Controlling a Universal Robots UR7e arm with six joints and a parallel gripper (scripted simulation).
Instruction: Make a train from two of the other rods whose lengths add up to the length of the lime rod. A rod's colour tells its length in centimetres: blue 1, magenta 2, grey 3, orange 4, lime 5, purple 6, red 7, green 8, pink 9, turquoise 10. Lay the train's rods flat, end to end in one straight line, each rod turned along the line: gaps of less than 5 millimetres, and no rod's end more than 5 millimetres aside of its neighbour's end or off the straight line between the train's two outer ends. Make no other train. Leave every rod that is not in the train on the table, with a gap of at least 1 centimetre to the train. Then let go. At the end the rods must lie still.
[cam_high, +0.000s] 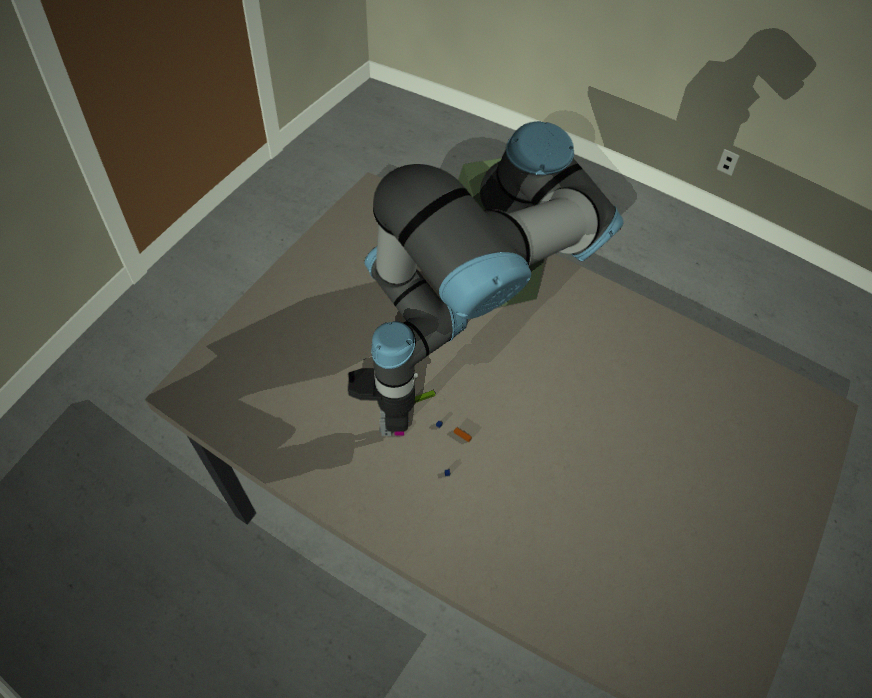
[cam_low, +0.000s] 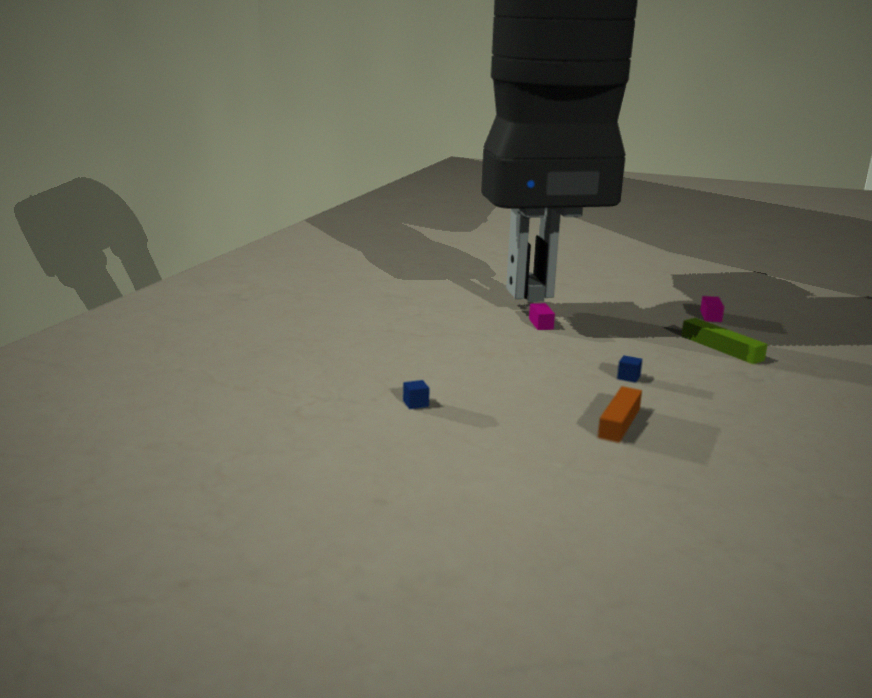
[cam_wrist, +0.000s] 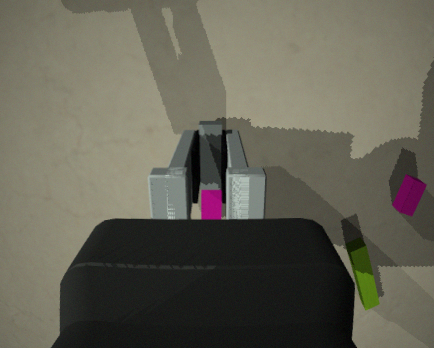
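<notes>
Right now the lime rod is 120 mm behind my hand and 20 mm below it. Round my hand: grey rod (10 mm below); then orange rod (130 mm to the left, 100 mm behind, 20 mm below).
</notes>
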